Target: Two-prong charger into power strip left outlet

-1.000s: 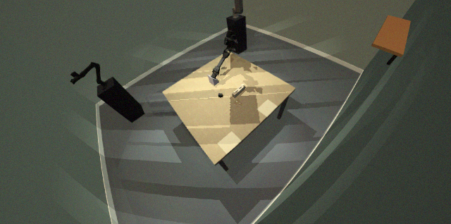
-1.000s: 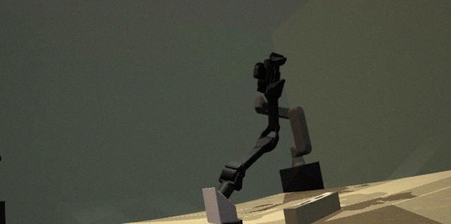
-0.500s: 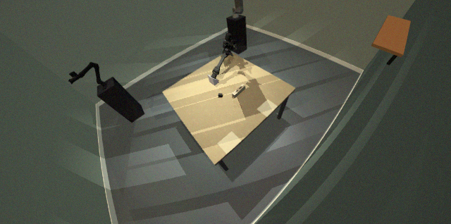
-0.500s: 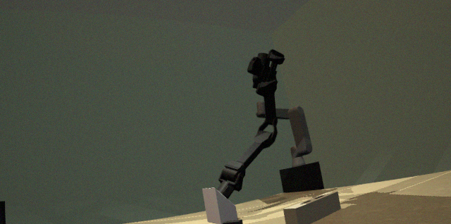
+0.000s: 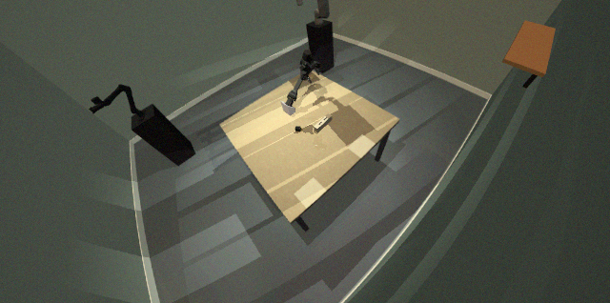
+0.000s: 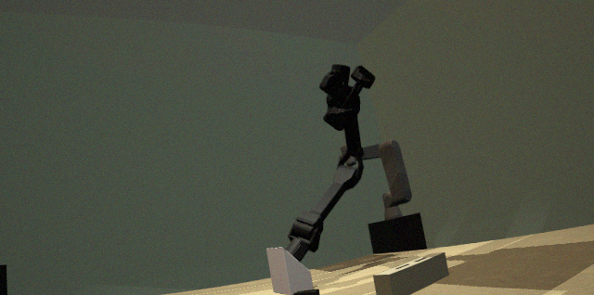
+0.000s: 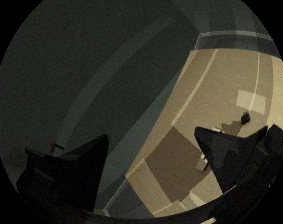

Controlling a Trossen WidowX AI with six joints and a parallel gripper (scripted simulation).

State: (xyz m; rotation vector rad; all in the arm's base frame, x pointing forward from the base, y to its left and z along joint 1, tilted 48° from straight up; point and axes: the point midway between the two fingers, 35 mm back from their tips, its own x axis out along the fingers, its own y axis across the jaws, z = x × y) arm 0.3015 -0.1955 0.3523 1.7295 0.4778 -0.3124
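My gripper tip is 460 mm above the charger, 210 mm to the left of it and 50 mm past it.
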